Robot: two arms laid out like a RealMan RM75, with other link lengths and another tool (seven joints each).
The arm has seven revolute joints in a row. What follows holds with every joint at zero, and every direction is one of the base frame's.
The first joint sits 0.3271 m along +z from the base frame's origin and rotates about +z.
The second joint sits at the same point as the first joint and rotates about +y.
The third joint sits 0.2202 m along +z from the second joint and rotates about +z.
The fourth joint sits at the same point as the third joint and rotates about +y.
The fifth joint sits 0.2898 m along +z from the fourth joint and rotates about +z.
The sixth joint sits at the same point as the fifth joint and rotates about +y.
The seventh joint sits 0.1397 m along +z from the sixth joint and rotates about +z.
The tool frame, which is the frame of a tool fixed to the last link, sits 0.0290 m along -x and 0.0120 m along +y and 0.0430 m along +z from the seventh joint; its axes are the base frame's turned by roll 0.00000, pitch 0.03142 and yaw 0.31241 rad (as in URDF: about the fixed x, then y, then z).
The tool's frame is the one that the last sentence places.
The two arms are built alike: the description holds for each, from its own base.
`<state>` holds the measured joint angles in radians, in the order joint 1, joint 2, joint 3, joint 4, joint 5, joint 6, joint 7, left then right.
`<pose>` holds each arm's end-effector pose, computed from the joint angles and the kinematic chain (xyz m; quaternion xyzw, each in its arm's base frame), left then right.
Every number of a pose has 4 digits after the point. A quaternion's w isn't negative.
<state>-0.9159 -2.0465 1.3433 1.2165 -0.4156 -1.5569 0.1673 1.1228 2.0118 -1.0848 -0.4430 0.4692 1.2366 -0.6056</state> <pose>-0.0821 0.4380 0.0821 -0.9112 -0.2760 0.1889 0.2406 0.1574 0.5016 0.0017 -0.7999 0.5491 -0.1667 0.1759</pose>
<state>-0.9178 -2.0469 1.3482 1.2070 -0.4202 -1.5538 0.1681 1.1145 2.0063 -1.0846 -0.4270 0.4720 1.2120 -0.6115</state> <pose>-0.0829 0.4375 0.0793 -0.9118 -0.2759 0.1903 0.2371 0.1658 0.5030 0.0023 -0.7970 0.5523 -0.1636 0.1819</pose>
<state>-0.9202 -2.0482 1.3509 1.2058 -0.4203 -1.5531 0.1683 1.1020 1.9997 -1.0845 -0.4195 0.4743 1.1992 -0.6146</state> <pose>-0.0819 0.4372 0.0781 -0.9125 -0.2741 0.1908 0.2363 0.1745 0.5035 0.0048 -0.7928 0.5572 -0.1620 0.1862</pose>
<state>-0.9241 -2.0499 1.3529 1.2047 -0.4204 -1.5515 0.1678 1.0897 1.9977 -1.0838 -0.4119 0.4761 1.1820 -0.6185</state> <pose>-0.0800 0.4372 0.0769 -0.9133 -0.2720 0.1904 0.2360 0.1825 0.5034 0.0050 -0.7896 0.5612 -0.1595 0.1900</pose>
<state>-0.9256 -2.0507 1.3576 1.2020 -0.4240 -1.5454 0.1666 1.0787 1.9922 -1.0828 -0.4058 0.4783 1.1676 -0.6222</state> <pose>-0.0789 0.4374 0.0749 -0.9142 -0.2703 0.1890 0.2355 0.1898 0.5041 0.0073 -0.7864 0.5649 -0.1568 0.1949</pose>
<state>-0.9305 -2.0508 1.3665 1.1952 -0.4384 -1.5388 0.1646 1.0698 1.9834 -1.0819 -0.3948 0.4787 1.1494 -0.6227</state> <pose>-0.0760 0.4367 0.0707 -0.9167 -0.2679 0.1859 0.2308 0.1984 0.5058 0.0109 -0.7816 0.5695 -0.1545 0.2024</pose>
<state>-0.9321 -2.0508 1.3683 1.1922 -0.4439 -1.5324 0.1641 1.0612 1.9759 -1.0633 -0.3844 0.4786 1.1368 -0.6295</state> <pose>-0.0749 0.4372 0.0693 -0.9176 -0.2672 0.1831 0.2303 0.2056 0.5070 0.0147 -0.7769 0.5766 -0.1477 0.2054</pose>
